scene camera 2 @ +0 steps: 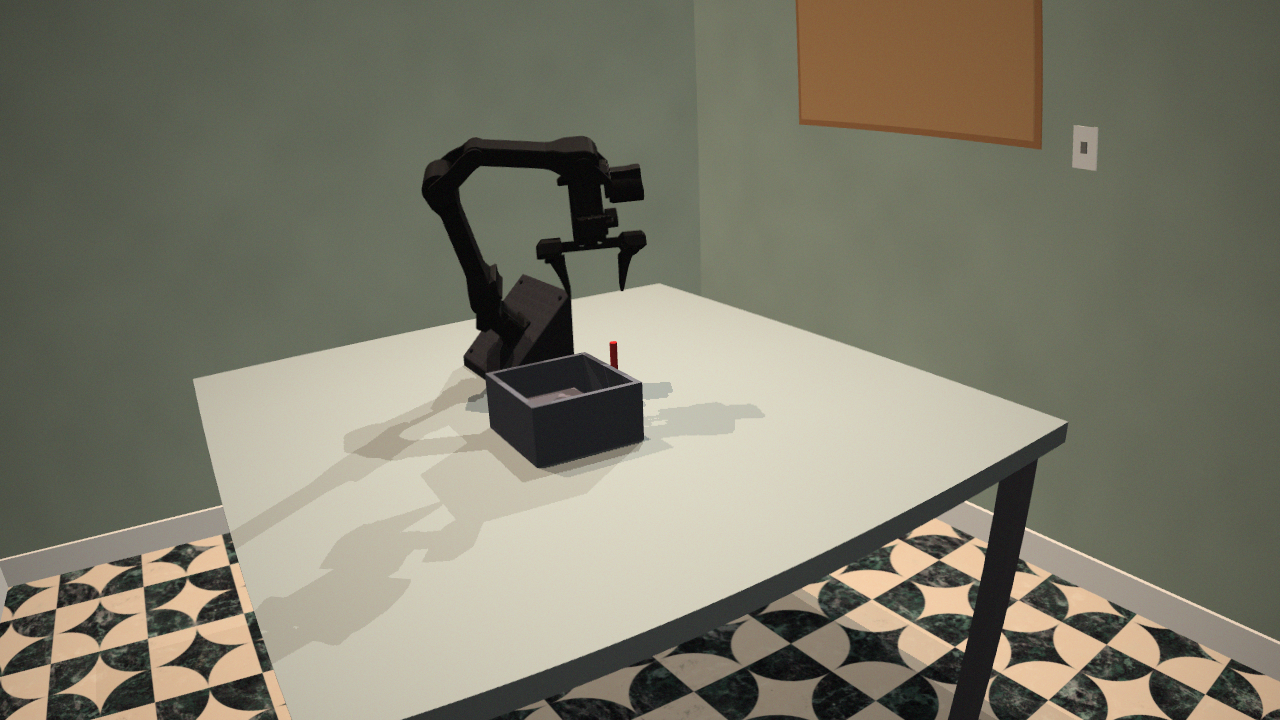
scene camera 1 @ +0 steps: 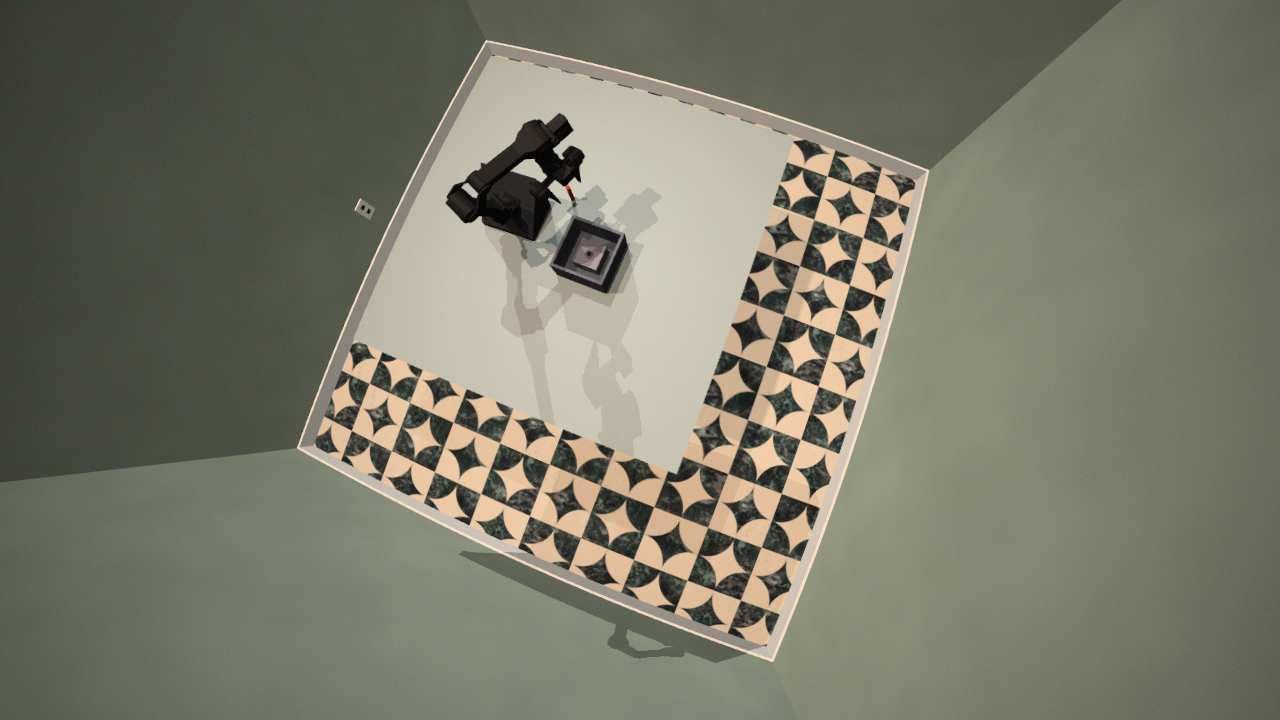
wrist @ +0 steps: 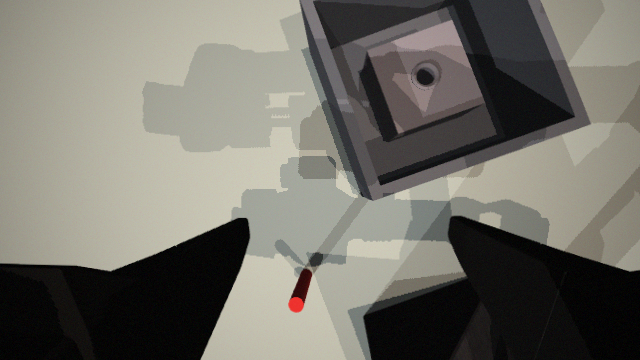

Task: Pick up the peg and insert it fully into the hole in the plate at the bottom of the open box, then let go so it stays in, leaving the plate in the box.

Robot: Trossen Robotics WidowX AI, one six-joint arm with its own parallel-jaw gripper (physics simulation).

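Pixels of known places: gripper, fingertip midpoint: (scene camera 2: 596, 293) (scene camera 1: 569, 192) (wrist: 347, 226); arm's base, origin of the base link: (scene camera 2: 515, 329) (scene camera 1: 510, 204).
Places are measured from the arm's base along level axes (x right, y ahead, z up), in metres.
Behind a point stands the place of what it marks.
Note:
The red peg (scene camera 1: 570, 194) {z -0.047, x -0.140, y 0.150 m} (scene camera 2: 614, 355) {z -0.035, x -0.144, y 0.152 m} (wrist: 301, 290) {z -0.028, x -0.141, y 0.151 m} stands upright on the table beside the box. The open dark grey box (scene camera 1: 580, 278) {z -0.013, x 0.123, y 0.349 m} (scene camera 2: 590, 425) {z -0.044, x 0.020, y 0.420 m} (wrist: 480, 155) {z 0.006, x 0.038, y 0.237 m} stands on the table. The pinkish-grey plate (scene camera 2: 559, 395) {z -0.034, x 0.024, y 0.300 m} (wrist: 452, 95) {z -0.034, x 0.049, y 0.300 m} lies in its bottom, and its round hole (scene camera 1: 588, 253) {z -0.048, x 0.026, y 0.318 m} (wrist: 425, 76) {z -0.051, x 0.037, y 0.331 m} is empty. My gripper (scene camera 1: 569, 190) {z 0.107, x -0.082, y 0.223 m} (scene camera 2: 596, 291) {z 0.107, x -0.082, y 0.223 m} (wrist: 347, 226) {z 0.107, x -0.082, y 0.223 m} is open and empty, pointing down, well above the table and higher than the peg's top. In the wrist view the peg shows below the fingertip line, nearer the left finger. The peg's foot is hidden behind the box in scene camera 2.
The arm's dark base (scene camera 1: 519, 204) {z 0.010, x -0.010, y 0.035 m} (scene camera 2: 547, 313) {z 0.040, x -0.048, y 0.062 m} stands close to the peg and the box. The pale table (scene camera 1: 644, 367) {z -0.092, x 0.279, y 0.666 m} (scene camera 2: 805, 465) {z -0.092, x -0.238, y 0.626 m} carries shadows of the arm. The box walls rise well above the plate on all sides.

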